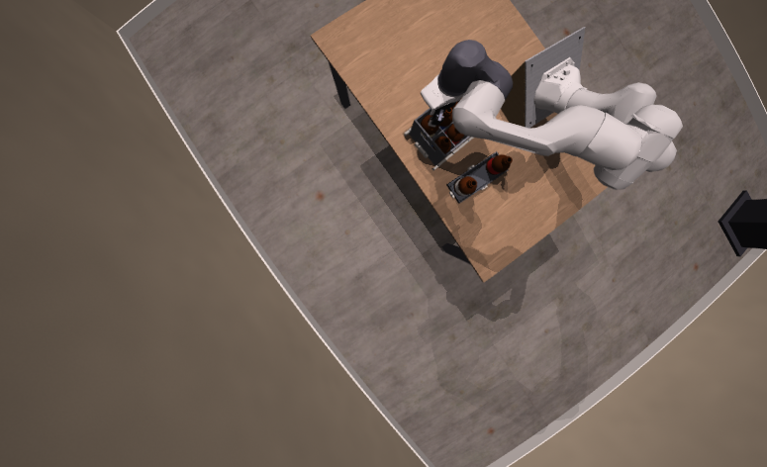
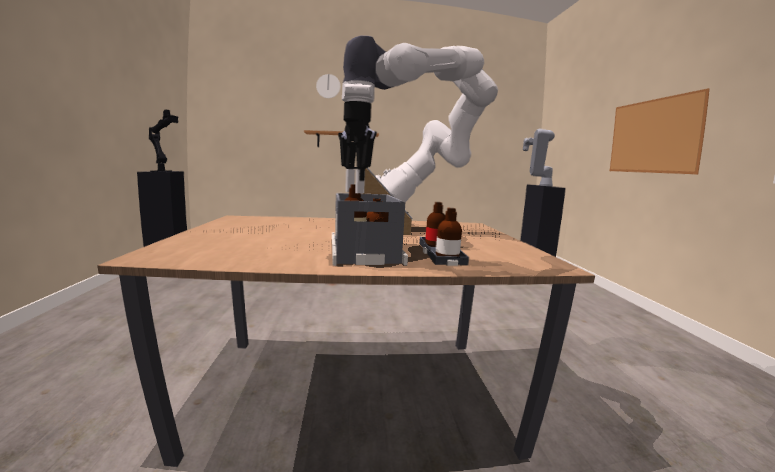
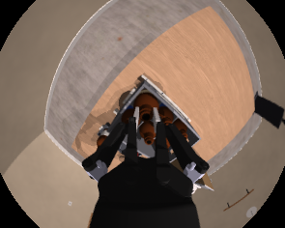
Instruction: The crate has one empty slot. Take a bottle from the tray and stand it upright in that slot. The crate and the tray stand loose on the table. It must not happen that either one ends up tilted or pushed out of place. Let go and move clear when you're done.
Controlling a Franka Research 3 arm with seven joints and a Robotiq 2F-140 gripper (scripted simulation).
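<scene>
My hand is 9 cm past the grey crate, 5 cm to the right of it and 14 cm above it. Round my hand: tray (6 cm behind, 30 cm to the left, 21 cm below).
</scene>
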